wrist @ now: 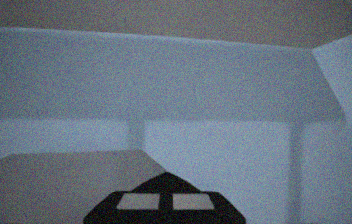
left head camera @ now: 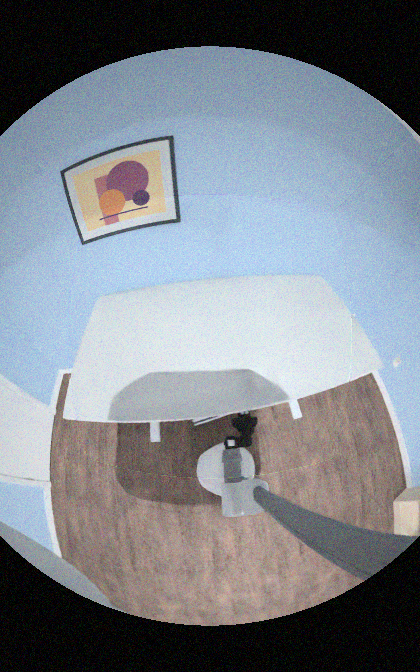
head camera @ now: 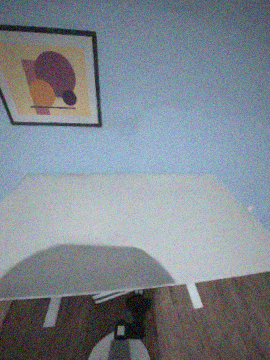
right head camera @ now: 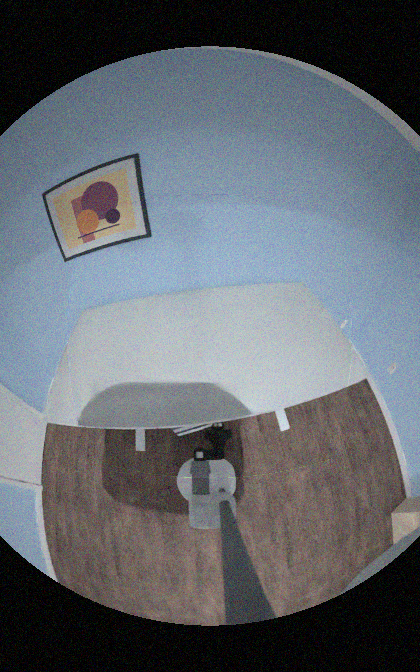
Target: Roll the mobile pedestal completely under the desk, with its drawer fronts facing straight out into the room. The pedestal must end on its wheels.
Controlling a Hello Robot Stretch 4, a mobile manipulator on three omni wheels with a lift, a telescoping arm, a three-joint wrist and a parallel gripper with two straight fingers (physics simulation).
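Note:
The white pedestal point(head camera: 107, 297) point(left head camera: 204, 420) point(right head camera: 191, 429) shows as a sliver of its drawer fronts below the desk's front edge. They face the robot's side, turned at an angle to that edge. In the wrist view the pedestal's grey top point(wrist: 75, 180) fills the lower left. Its wheels are hidden. The desk point(head camera: 210, 225) point(left head camera: 225, 330) point(right head camera: 210, 345) point(wrist: 175, 15) covers the rest. My gripper point(wrist: 166, 187) is shut and empty, low at the desk's front edge, by the pedestal's right side; its tips are hidden in the head views. I cannot tell whether it touches the pedestal.
The desk's left foot point(head camera: 52, 312) point(left head camera: 155, 433) point(right head camera: 140, 440) and right foot point(head camera: 195, 296) point(left head camera: 296, 410) point(right head camera: 283, 420) stick out on either side of the pedestal and arm. The blue wall point(left head camera: 250, 235) stands behind the desk. A light wooden box point(left head camera: 406, 515) point(right head camera: 404, 525) stands far right.

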